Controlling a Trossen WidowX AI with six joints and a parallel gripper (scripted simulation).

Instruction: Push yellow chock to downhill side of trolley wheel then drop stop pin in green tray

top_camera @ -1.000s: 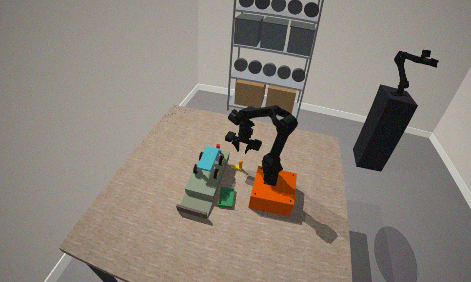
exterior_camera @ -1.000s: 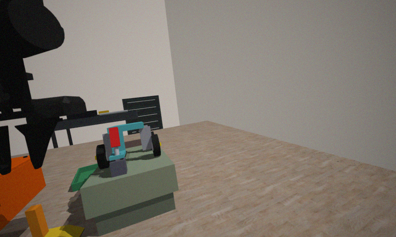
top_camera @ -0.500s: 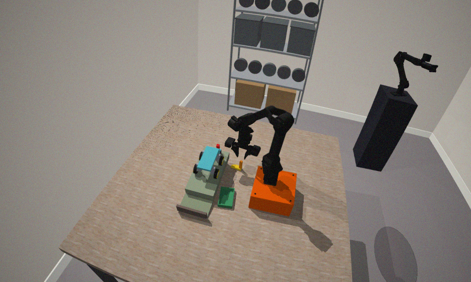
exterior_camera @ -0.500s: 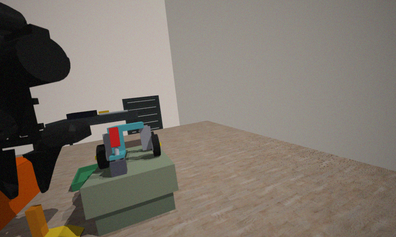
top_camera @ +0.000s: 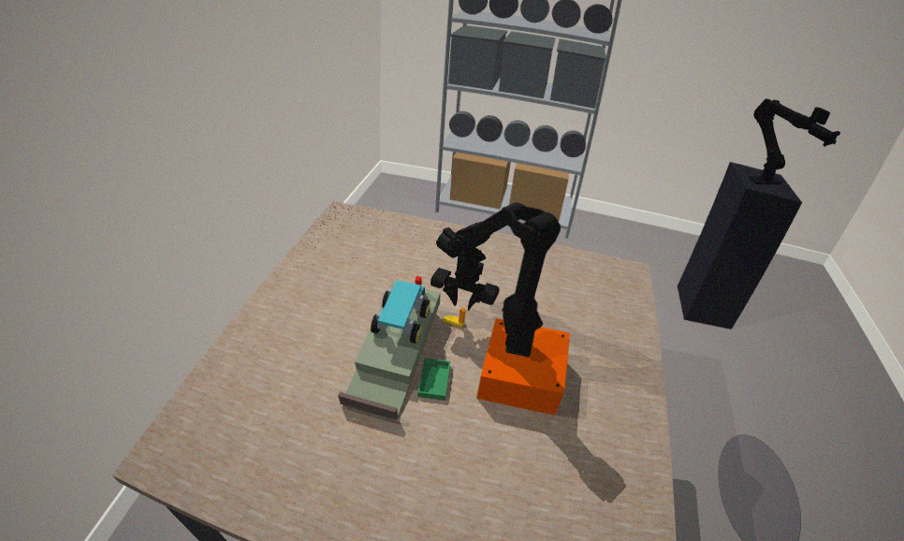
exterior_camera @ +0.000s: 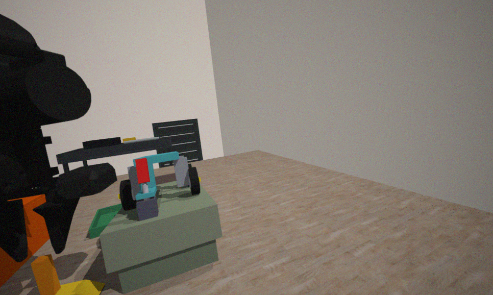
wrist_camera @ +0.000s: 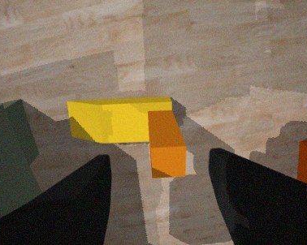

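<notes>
Right now the yellow chock is 50 mm below my gripper tip and 20 mm ahead of it. Round my gripper tip: red-headed stop pin (130 mm ahead, 60 mm above, 10 mm to the left); then ramp block (150 mm ahead, 120 mm to the left, 20 mm below); then blue trolley (150 mm ahead, 120 mm to the left, 40 mm above).
</notes>
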